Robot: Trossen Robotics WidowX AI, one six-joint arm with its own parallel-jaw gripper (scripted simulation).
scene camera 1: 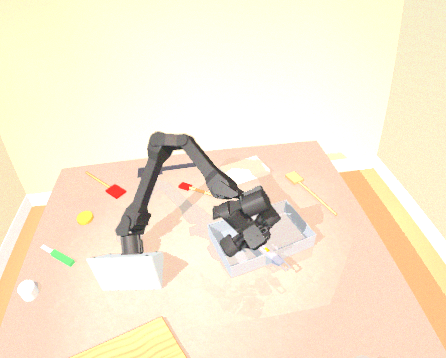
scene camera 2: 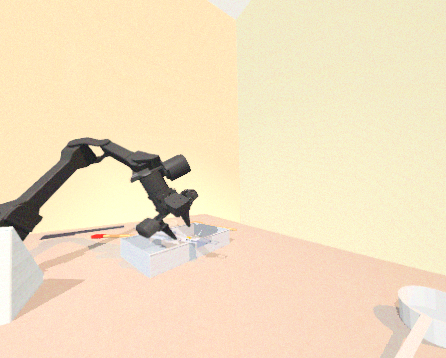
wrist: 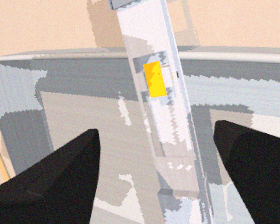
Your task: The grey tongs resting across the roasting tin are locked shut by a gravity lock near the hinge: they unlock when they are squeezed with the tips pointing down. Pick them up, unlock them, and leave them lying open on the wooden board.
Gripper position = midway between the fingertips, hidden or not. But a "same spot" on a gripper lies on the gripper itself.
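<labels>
My gripper is there in scene camera 1 and scene camera 2, and you get it in the wrist view [158, 134] too. On my gripper, [scene camera 1: 241, 244] and [scene camera 2: 161, 220] are the same spot. There's a roasting tin as well, and on the tin [scene camera 2: 152, 257] is the same spot as [scene camera 1: 232, 268].
</labels>
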